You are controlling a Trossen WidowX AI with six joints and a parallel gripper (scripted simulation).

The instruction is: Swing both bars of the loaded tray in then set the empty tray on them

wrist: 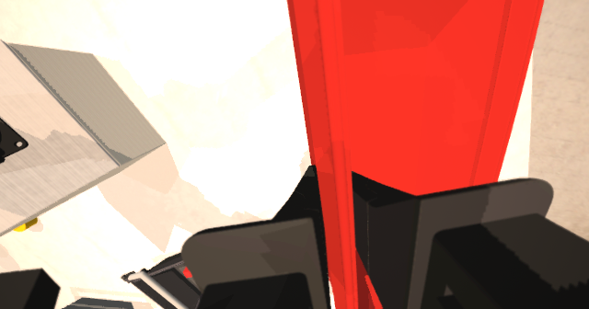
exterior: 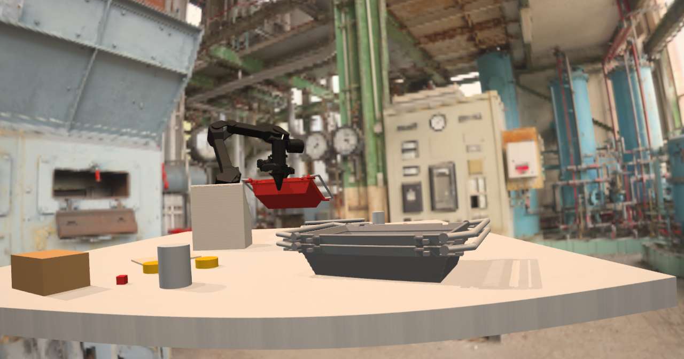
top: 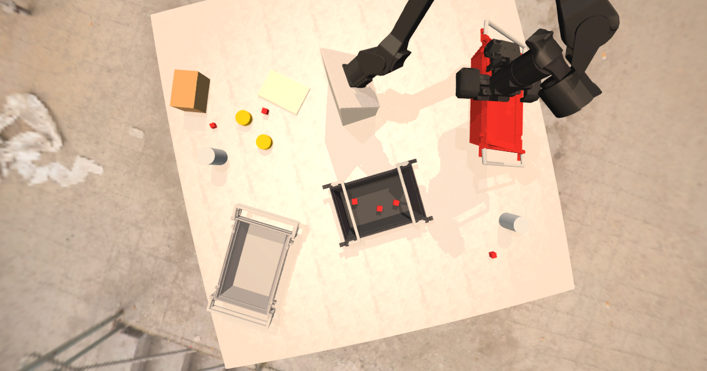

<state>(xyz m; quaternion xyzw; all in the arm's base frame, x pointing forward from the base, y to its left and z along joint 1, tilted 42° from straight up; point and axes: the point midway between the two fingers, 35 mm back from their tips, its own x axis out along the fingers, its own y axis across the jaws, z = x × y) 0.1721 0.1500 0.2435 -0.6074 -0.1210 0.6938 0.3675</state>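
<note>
The red tray lies 8 cm to the left of my gripper tip, 3 cm ahead of it and 1 cm below it. Also, from my gripper tip: pale flat plate (49 cm to the right, 26 cm behind, 18 cm below); then orange box (78 cm to the right, 36 cm behind, 15 cm below).
</note>
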